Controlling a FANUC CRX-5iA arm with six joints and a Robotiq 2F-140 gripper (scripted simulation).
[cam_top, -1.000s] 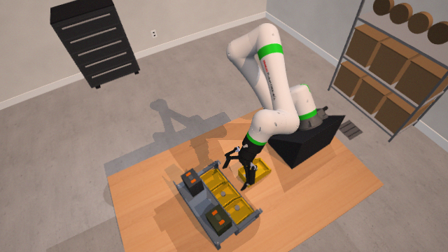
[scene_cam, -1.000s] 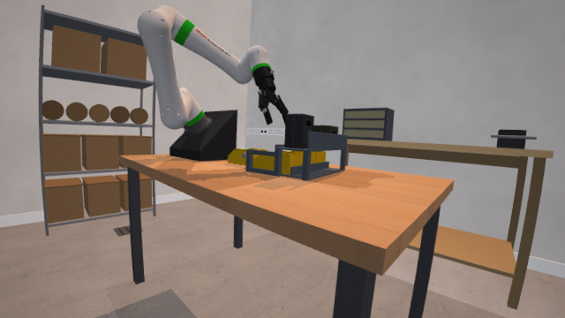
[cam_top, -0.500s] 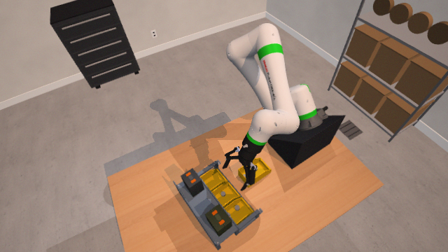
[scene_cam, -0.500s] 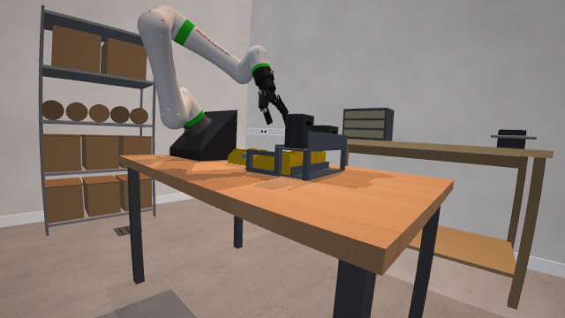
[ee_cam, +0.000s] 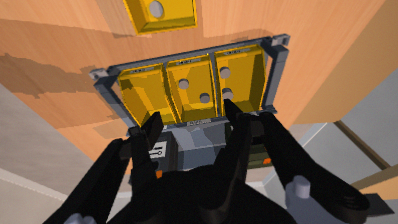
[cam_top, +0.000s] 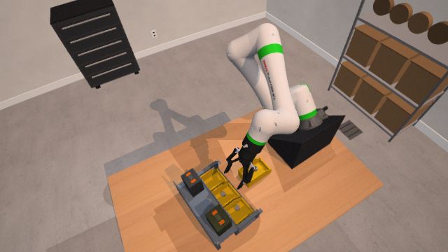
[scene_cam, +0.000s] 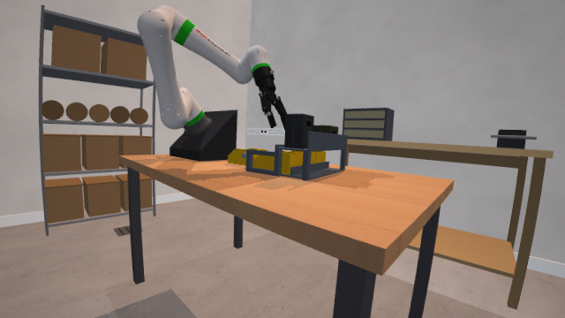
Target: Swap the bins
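My hand is 190 mm past the grey round part, 40 mm to the left of it and 190 mm above it. From my hand the other things lie so: grey shelf (110 mm ahead, 130 mm below).
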